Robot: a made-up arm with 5 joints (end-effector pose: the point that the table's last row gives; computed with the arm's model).
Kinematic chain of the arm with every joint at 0, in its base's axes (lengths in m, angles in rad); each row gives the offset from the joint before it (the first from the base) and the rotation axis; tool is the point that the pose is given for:
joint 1: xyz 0 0 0.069 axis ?
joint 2: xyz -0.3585 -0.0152 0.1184 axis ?
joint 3: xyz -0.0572 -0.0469 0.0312 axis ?
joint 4: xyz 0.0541 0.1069 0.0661 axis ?
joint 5: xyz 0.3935 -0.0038 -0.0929 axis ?
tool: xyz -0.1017 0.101 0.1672
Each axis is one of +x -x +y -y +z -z.
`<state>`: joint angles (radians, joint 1 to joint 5).
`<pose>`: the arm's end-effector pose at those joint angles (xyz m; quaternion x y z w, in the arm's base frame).
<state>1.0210 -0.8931 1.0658 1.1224 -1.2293</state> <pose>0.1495 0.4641 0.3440 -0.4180 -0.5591 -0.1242 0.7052</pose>
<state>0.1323 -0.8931 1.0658 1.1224 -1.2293</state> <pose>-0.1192 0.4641 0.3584 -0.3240 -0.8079 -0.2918 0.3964</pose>
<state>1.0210 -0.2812 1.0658 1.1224 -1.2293</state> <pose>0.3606 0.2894 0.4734 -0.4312 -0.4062 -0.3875 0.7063</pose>
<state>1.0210 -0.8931 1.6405 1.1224 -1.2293</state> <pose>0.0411 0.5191 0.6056 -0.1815 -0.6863 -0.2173 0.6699</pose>
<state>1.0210 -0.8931 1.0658 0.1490 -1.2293</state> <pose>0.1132 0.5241 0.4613 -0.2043 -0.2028 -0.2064 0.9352</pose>
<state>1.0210 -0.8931 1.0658 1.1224 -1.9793</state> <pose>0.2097 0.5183 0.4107 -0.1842 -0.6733 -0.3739 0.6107</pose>
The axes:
joint 1: +y
joint 2: +x
joint 3: -y
joint 4: -x
joint 5: +z

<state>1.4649 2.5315 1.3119 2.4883 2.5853</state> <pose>-0.2218 -0.4925 0.4313 0.7987 0.4653 0.1733 0.3399</pose>
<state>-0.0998 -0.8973 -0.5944 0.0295 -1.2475</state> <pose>0.0954 -0.0095 -0.0381 -0.4716 -0.0650 -0.6238 0.6199</pose>
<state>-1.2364 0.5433 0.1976 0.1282 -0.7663</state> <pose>-0.4071 0.0397 0.2063 0.4118 -0.5243 -0.1908 0.7205</pose>
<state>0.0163 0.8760 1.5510 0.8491 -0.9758</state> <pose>-0.4088 -0.2715 0.6763 0.2154 -0.3946 -0.8062 0.3847</pose>
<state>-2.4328 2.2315 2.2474 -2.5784 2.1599</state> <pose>0.4831 -0.4224 -0.3219 0.0282 -0.0361 0.6788 0.7329</pose>
